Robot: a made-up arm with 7 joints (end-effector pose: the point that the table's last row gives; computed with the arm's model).
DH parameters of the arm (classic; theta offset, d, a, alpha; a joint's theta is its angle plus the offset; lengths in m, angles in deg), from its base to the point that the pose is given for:
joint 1: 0 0.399 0 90
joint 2: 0 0.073 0 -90
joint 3: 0 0.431 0.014 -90
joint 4: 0 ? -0.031 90
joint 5: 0 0.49 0 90
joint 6: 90 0.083 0.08 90
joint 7: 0 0.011 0 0
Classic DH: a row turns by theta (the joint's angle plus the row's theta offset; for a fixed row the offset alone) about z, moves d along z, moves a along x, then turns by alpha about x.
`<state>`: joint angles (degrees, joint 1 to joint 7).
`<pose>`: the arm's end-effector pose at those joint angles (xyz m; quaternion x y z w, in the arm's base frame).
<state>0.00 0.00 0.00 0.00 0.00 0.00 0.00</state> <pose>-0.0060 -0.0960 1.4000 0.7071 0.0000 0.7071 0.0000</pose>
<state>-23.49 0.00 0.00 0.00 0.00 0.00 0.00</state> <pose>-0.0438 -0.0857 1.4000 0.6923 -0.1439 0.6923 0.1439</pose>
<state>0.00 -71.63 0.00 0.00 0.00 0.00 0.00</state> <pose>0.9481 -0.0960 0.7202 0.9872 0.0000 0.1596 0.0000</pose>
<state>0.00 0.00 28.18 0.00 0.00 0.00 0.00</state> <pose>0.0056 -0.0961 1.4000 -0.6858 -0.1721 -0.6858 0.1721</pose>
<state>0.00 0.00 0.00 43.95 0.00 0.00 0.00</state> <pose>0.3952 -0.0960 1.2542 0.9203 0.0000 0.3911 0.0000</pose>
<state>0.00 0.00 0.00 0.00 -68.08 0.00 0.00</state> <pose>-0.0899 -0.0542 1.4000 0.5859 -0.3958 0.5859 0.3958</pose>
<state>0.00 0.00 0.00 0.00 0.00 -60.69 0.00</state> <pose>0.0581 -0.0960 1.3496 0.9675 0.0000 0.2530 0.0000</pose>
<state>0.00 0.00 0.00 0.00 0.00 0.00 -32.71</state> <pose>-0.0060 -0.0960 1.4000 0.6785 0.1991 0.6785 0.1991</pose>
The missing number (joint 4, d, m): 0.06
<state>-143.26 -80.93 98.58 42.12 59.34 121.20 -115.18</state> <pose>-0.4566 -0.6570 0.5228 0.2028 -0.7646 0.4612 0.4020</pose>
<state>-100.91 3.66 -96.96 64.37 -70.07 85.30 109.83</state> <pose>-0.4877 0.0883 1.1740 -0.3157 -0.4514 0.1551 0.8201</pose>
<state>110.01 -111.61 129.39 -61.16 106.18 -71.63 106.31</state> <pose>0.2609 0.7304 0.0115 -0.0791 -0.2319 0.8946 0.3738</pose>
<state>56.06 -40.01 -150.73 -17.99 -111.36 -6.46 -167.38</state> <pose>0.4545 0.6703 0.9410 0.5273 -0.4971 -0.6211 0.2986</pose>
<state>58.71 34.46 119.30 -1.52 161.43 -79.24 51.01</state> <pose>-0.1250 -0.6355 1.1009 -0.7559 0.5738 -0.0529 0.3108</pose>
